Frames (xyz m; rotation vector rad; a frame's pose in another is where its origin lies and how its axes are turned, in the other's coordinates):
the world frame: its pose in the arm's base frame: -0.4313 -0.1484 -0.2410 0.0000 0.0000 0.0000
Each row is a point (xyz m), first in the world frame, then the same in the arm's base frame.
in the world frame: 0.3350 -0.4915 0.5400
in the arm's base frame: -0.0963 -0.6399 0.2990
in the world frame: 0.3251 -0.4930 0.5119
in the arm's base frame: -0.1062 -0.6414 0.2709
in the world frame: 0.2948 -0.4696 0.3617
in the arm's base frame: -0.1365 -0.6180 0.1207
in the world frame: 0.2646 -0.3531 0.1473
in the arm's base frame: -0.1667 -0.5015 -0.0937
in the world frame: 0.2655 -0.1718 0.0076
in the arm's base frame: -0.1658 -0.3202 -0.2334
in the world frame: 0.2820 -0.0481 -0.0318
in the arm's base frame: -0.1493 -0.1965 -0.2728
